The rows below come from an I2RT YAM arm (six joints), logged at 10 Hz.
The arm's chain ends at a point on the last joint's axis. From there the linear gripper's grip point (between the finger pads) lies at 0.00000 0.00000 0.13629 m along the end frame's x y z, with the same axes.
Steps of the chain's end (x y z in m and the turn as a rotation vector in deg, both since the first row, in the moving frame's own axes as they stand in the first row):
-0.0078, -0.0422, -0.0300, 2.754, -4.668, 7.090
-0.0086, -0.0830, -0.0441, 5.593, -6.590, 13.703
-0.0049, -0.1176, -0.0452, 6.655, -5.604, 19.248
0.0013, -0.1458, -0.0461, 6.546, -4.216, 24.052
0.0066, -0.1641, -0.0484, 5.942, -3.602, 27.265
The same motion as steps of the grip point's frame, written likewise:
-0.0185, -0.0494, -0.0306, 2.754, -4.668, 7.090
-0.0225, -0.0980, -0.0456, 5.593, -6.590, 13.703
-0.0153, -0.1353, -0.0468, 6.655, -5.604, 19.248
-0.0052, -0.1629, -0.0473, 6.546, -4.216, 24.052
0.0017, -0.1797, -0.0494, 5.942, -3.602, 27.265

